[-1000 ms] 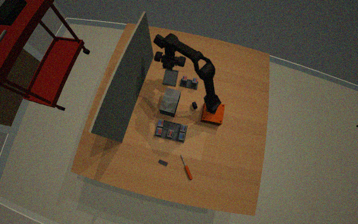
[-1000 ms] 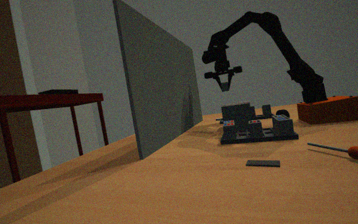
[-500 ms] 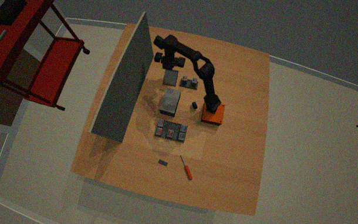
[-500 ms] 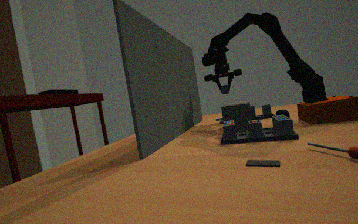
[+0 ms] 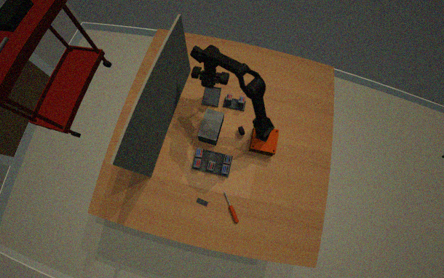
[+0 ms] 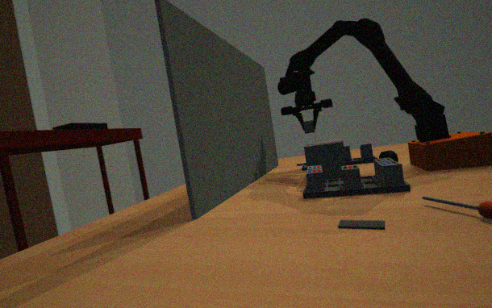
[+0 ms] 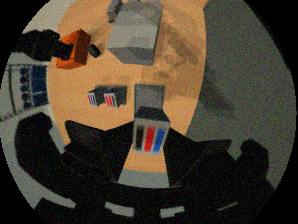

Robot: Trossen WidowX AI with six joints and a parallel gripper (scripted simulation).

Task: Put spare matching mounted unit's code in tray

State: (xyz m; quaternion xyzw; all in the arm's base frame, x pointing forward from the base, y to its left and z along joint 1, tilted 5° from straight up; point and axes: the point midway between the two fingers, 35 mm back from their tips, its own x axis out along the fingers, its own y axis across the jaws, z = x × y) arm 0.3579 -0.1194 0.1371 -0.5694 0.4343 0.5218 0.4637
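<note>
Now: the flat grey tray 1 cm behind my gripper tip and 14 cm below it. Round my gripper tip: spare part (2 cm above); grey box-shaped mounted unit (10 cm behind, 20 cm to the left, 9 cm below); tall grey panel (15 cm ahead, 23 cm to the left, 8 cm above).
</note>
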